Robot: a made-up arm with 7 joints.
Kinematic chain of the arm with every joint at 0, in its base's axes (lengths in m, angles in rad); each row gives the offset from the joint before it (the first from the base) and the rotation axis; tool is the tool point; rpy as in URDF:
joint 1: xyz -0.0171 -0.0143 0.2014 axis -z
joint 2: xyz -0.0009 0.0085 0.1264 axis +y
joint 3: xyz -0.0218 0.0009 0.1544 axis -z
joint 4: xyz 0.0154 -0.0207 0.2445 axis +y
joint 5: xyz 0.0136 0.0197 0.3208 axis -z
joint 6: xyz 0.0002 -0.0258 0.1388 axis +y
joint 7: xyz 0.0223 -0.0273 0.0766 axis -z
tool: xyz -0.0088 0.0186 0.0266 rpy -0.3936 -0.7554 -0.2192
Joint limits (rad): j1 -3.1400..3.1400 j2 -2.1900..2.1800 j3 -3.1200..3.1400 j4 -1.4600..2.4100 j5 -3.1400..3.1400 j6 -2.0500..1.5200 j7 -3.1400..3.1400
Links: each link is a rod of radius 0.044 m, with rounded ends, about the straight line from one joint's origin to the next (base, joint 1, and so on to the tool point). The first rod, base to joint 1, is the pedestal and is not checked.
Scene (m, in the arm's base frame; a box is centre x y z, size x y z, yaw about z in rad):
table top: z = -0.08
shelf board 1: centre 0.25 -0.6 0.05 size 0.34 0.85 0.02 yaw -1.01
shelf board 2: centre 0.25 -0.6 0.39 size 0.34 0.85 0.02 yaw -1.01
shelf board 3: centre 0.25 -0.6 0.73 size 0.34 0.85 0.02 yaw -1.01
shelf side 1: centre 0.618 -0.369 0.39 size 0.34 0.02 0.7 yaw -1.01
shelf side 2: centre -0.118 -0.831 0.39 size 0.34 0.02 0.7 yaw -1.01
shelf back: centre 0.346 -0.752 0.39 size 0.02 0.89 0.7 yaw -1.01
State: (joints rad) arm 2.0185 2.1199 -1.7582 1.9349 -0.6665 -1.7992 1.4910
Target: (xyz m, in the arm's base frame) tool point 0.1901 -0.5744 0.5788
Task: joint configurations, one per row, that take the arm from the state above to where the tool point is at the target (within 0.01 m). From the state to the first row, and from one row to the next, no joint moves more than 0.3 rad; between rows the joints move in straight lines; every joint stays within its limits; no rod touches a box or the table.
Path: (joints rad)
1: 2.1797 2.0559 -1.6310 2.1724 -0.8767 -1.9246 1.4925
2: 2.3409 1.9918 -1.5037 2.4100 -1.0869 -2.0500 1.4940
3: 2.3692 1.9561 -1.7907 2.4100 -0.9952 -2.0186 1.4836
4: 2.3976 1.9204 -2.0778 2.4100 -0.9035 -1.9872 1.4733
5: 2.4260 1.8847 -2.3648 2.4100 -0.8119 -1.9558 1.4629
6: 2.4543 1.8490 -2.6518 2.4100 -0.7202 -1.9244 1.4526
7: 2.3259 1.7896 -2.5345 2.1884 -0.6675 -1.8403 1.4636
8: 2.1974 1.7301 -2.4171 1.9669 -0.6148 -1.7561 1.4747
9: 2.0690 1.6707 -2.2998 1.7453 -0.5620 -1.6720 1.4858

